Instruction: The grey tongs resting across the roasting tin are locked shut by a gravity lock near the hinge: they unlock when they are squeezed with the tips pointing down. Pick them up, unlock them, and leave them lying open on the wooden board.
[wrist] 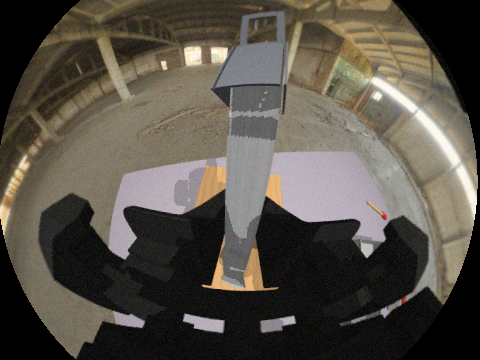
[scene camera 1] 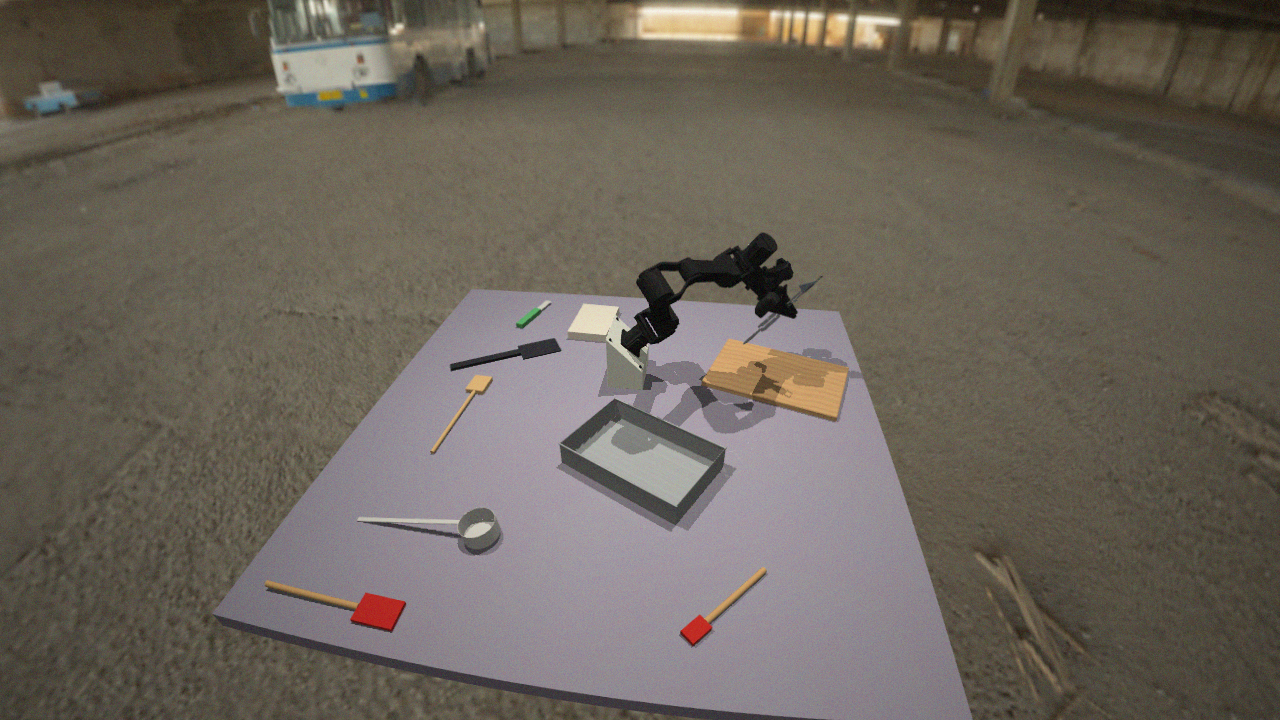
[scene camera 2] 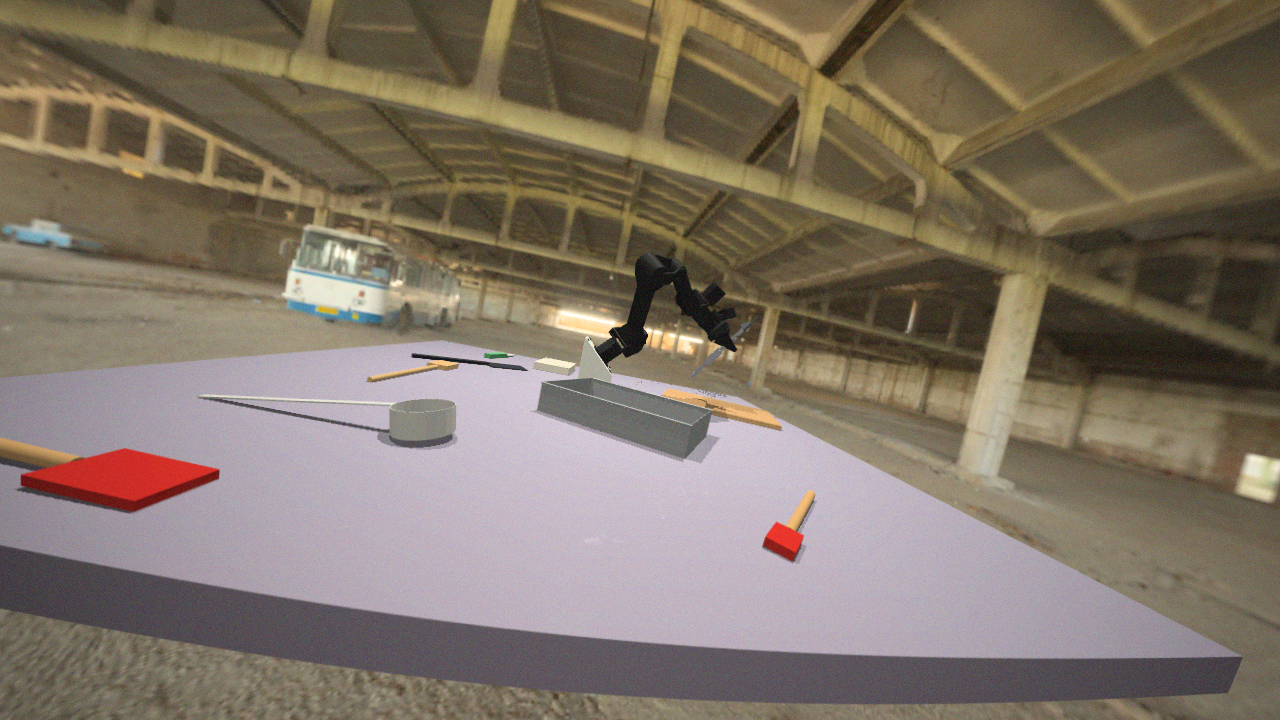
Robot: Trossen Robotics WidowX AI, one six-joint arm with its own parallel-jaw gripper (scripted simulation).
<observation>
I see my gripper (scene camera 1: 795, 315), a cream block (scene camera 1: 592, 322), a black spatula (scene camera 1: 535, 349), a red spatula (scene camera 1: 380, 612), a wooden board (scene camera 1: 814, 387) and a grey roasting tin (scene camera 1: 663, 468).
My gripper is seen too in the wrist view (wrist: 241, 191) and in scene camera 2 (scene camera 2: 735, 351). The wooden board also shows in the wrist view (wrist: 252, 276) and in scene camera 2 (scene camera 2: 740, 413). The grey roasting tin is seen too in scene camera 2 (scene camera 2: 667, 425). The wrist view does not show the cream block: it is out of frame. The wrist view does not show the black spatula: it is out of frame.
</observation>
